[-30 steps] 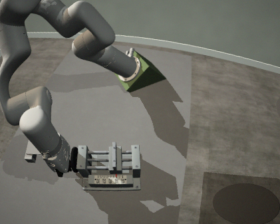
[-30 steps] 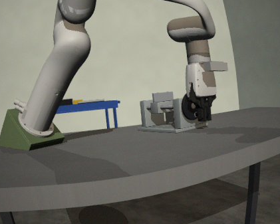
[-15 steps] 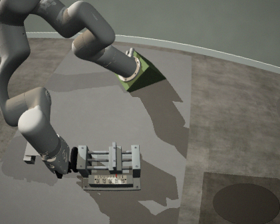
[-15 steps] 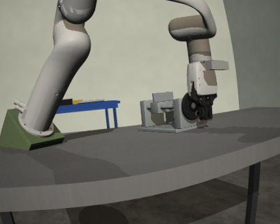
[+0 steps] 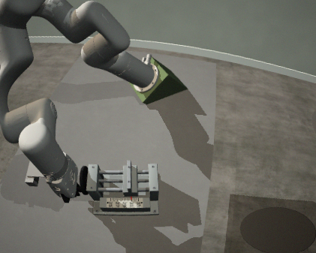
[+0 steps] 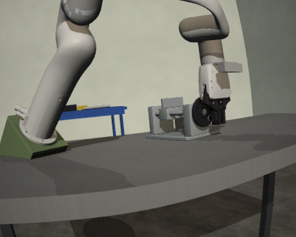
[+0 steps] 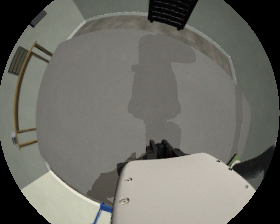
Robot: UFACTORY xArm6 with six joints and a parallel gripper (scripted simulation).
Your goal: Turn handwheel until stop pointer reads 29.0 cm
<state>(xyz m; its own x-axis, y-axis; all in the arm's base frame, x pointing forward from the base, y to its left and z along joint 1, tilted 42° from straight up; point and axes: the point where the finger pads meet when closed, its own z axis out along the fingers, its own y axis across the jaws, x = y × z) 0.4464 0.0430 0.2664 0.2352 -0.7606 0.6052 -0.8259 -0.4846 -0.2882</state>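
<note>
The movable stop lies 60 mm behind my hand, 170 mm to the left of it and 30 mm above it. The rest, counted from my hand: black handwheel (10 mm behind, 20 mm to the left).
</note>
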